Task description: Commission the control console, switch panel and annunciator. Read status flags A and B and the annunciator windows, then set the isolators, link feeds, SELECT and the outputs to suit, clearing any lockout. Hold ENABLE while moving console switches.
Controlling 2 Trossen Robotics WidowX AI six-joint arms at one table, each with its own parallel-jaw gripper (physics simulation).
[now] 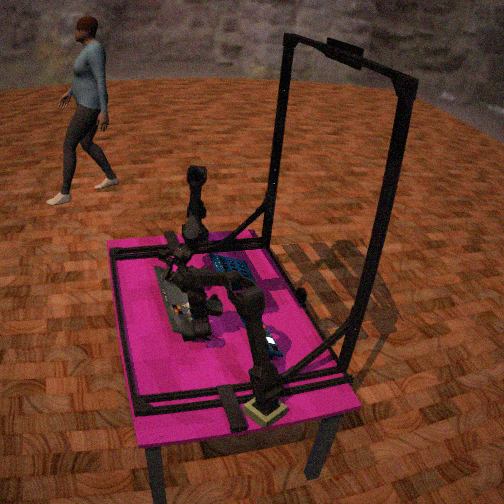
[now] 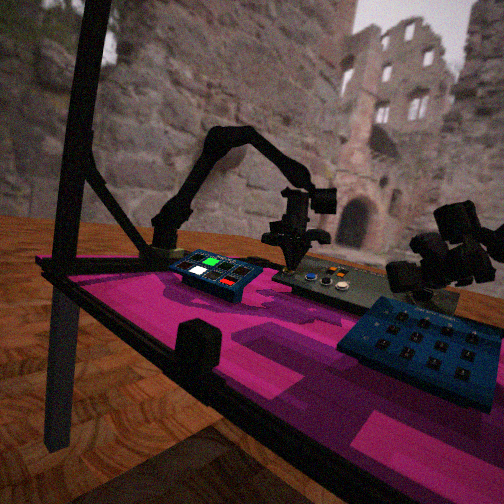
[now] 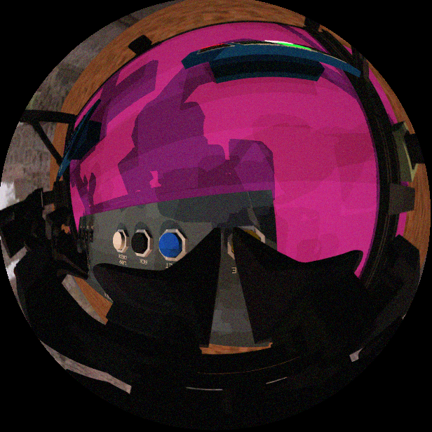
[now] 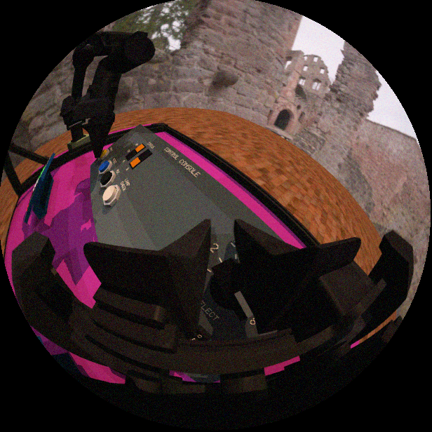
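The grey control console (image 1: 170, 295) (image 2: 367, 290) (image 3: 200, 205) (image 4: 150, 210) has orange status flags (image 2: 332, 269) (image 4: 140, 148). My left gripper (image 2: 289, 269) (image 3: 225, 232) (image 4: 97, 156) is shut and empty, tips at the yellow ENABLE button (image 3: 255, 234), partly hidden by a finger. My right gripper (image 4: 222, 224) is shut on the black SELECT knob (image 4: 223, 285); its pointer shows, but the fingers hide much of the dial. The blue annunciator (image 1: 272, 345) (image 2: 211, 261) (image 3: 270, 57) has green, white and red windows lit. The blue switch panel (image 1: 230, 262) (image 2: 367, 327) carries rows of black switches.
Blue (image 2: 310, 276) (image 3: 171, 244) (image 4: 105, 166), black (image 3: 141, 242) (image 4: 106, 178) and white (image 3: 120, 241) (image 4: 110, 195) buttons lie between the grippers. A black frame (image 1: 392, 150) rises at the table edge. A black block (image 2: 198, 345) stands on the edge rail. A person (image 1: 90, 75) is beyond the table.
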